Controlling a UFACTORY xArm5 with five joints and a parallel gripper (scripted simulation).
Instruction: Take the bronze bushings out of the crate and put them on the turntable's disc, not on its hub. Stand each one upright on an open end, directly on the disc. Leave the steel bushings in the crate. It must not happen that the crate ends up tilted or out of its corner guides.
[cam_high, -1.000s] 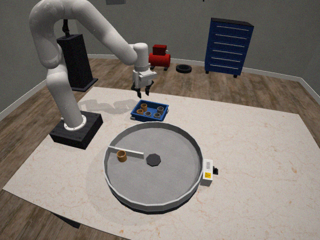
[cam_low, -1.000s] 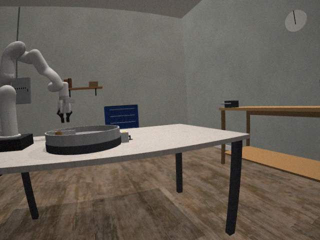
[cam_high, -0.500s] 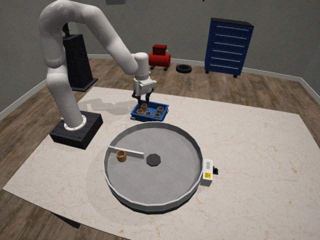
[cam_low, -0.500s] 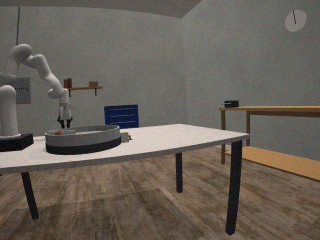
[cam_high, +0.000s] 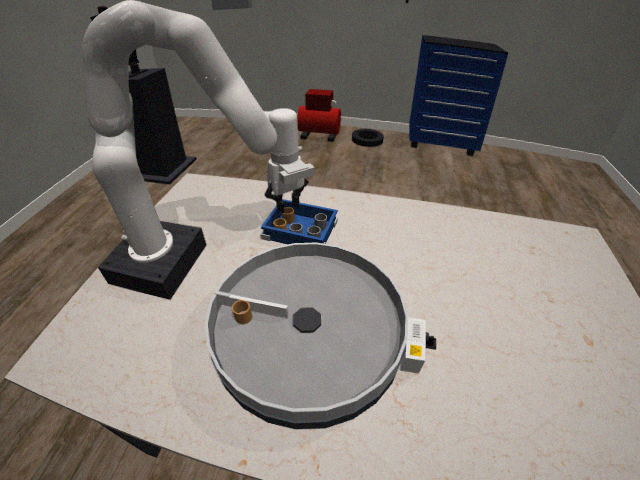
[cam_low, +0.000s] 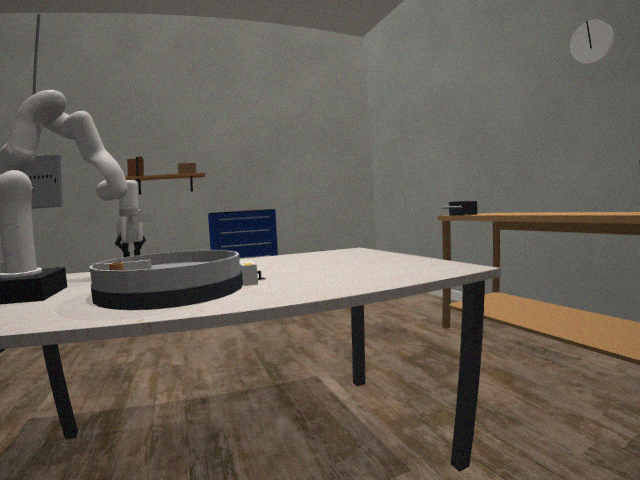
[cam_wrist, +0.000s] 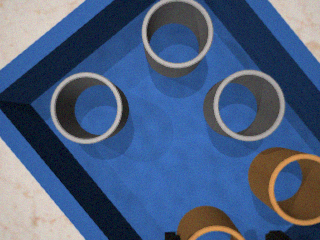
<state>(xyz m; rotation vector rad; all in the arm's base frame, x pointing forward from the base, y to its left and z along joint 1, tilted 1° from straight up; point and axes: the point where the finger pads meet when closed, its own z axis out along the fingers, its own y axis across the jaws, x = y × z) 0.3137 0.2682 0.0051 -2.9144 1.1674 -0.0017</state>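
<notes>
Right now the blue crate is 5 cm ahead of my hand, 3 cm to the right of it and 5 cm below it. From my hand the other things lie so: turntable: 16 cm ahead, 38 cm to the right, 2 cm below.
</notes>
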